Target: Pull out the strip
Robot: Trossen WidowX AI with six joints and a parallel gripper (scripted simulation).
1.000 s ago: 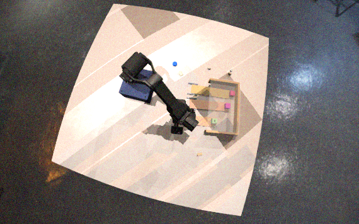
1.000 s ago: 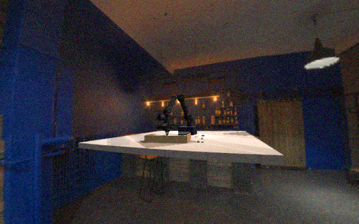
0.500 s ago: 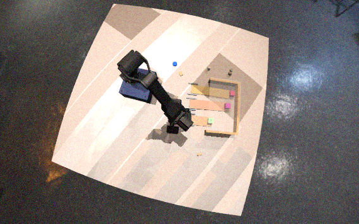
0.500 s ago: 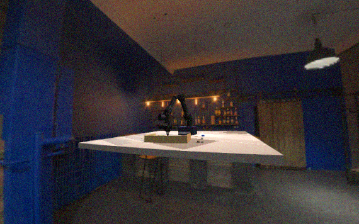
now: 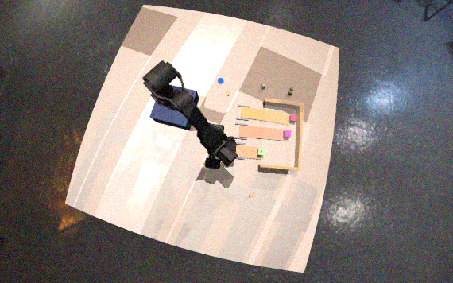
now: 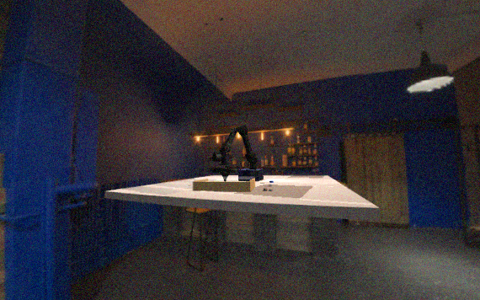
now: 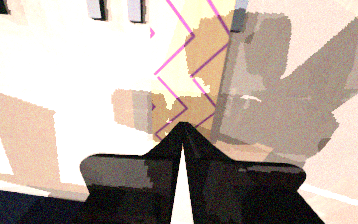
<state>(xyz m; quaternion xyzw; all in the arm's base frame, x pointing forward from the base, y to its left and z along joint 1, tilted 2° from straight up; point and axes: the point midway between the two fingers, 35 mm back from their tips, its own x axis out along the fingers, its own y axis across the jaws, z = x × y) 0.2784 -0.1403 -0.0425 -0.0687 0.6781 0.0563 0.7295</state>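
My gripper tip is now 210 mm short of the green labelled cube, 40 mm to the right of it and 10 mm below it. The rest, counted from my gripper tip: small blue disc 340 mm to the left, 80 mm behind.
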